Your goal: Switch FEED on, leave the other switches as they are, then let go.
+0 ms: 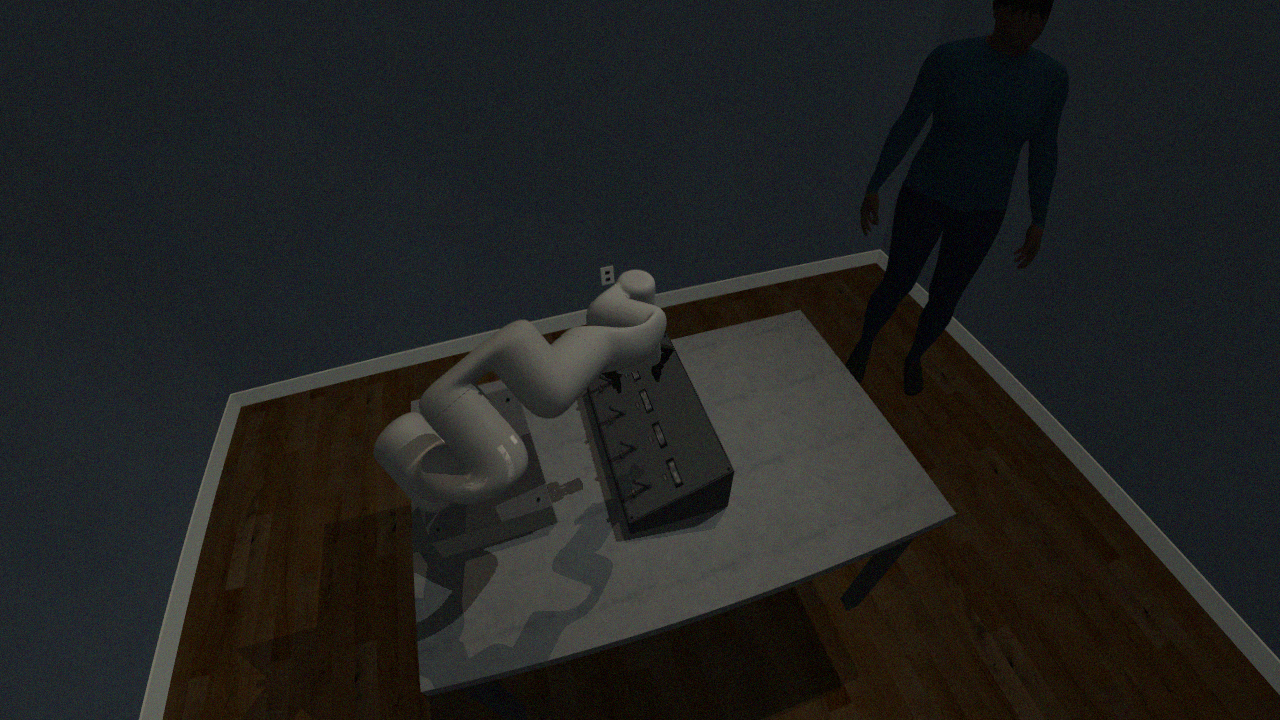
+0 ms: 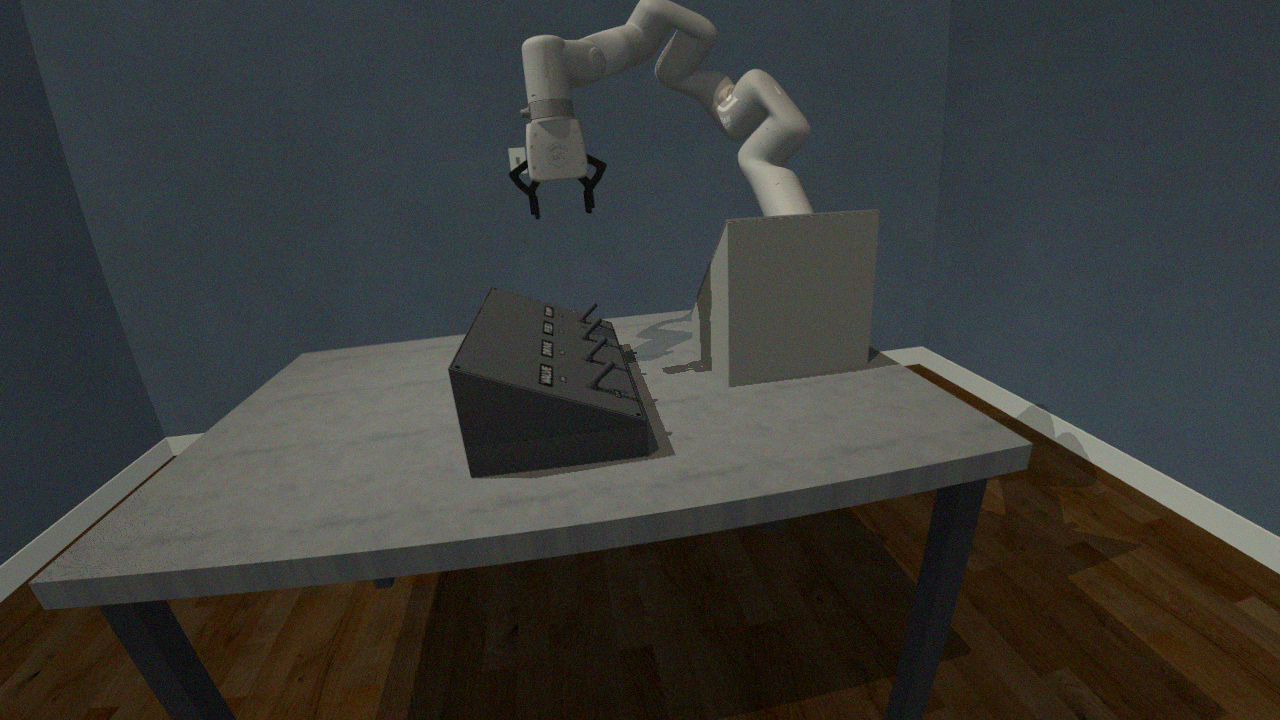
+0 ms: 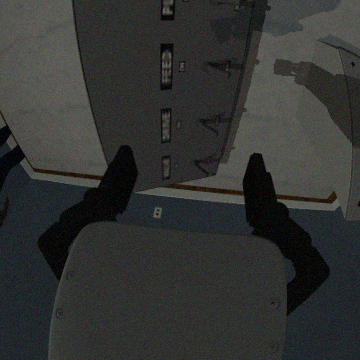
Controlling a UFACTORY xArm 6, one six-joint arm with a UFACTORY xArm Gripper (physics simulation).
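Frame: origin at the arm's base, x left, y back, z up, level; millimetres.
Where they show: gripper, fingertip midpoint: (image 1: 636, 383) (image 2: 563, 215) (image 3: 189, 162); arm's base at its link origin: (image 2: 804, 252).
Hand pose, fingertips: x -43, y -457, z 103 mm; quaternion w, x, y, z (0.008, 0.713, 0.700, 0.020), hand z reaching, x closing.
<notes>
Things, the pixels of their top centre, and the offset from my fingertips. "pt": a spot on its surface instead. Level surfaces: height alone.
- PUMP at a spot on its surface: (image 3: 167, 7) pt dy -39, dx -110, dz -205 mm
- DRIVE at a spot on its surface: (image 3: 166, 125) pt dy -60, dx +106, dz -206 mm
- fourth label at its top centre: (image 2: 545, 372) (image 3: 165, 169) dy -74, dx +227, dz -201 mm
- mark at a spot on its surface: (image 3: 182, 66) pt dy -24, dx -8, dz -216 mm
- pale table at its surface level: dz -323 mm
The dark sloped switch panel (image 1: 698, 420) (image 2: 510, 344) (image 3: 125, 75) stands on the table. Its FEED label (image 1: 659, 435) (image 2: 546, 348) (image 3: 166, 66) is second in the row, between PUMP (image 3: 167, 7) and DRIVE (image 3: 166, 125); a fourth label (image 3: 166, 167) is too blurred to read. The FEED lever (image 1: 623, 450) (image 2: 597, 349) (image 3: 220, 66) stands beside a small ON mark (image 3: 182, 66); I cannot tell for certain which way it is set. My gripper (image 1: 637, 371) (image 2: 562, 214) (image 3: 189, 162) is open and empty, high above the panel's far end, apart from all levers.
The panel stands on a pale table (image 1: 805, 429) (image 2: 340, 501). A large light block (image 2: 801, 295) stands at the arm's base, beside the levers' side of the panel. A person (image 1: 975, 134) stands beyond the table. A wall outlet (image 1: 606, 274) (image 3: 157, 212) is on the wall behind.
</notes>
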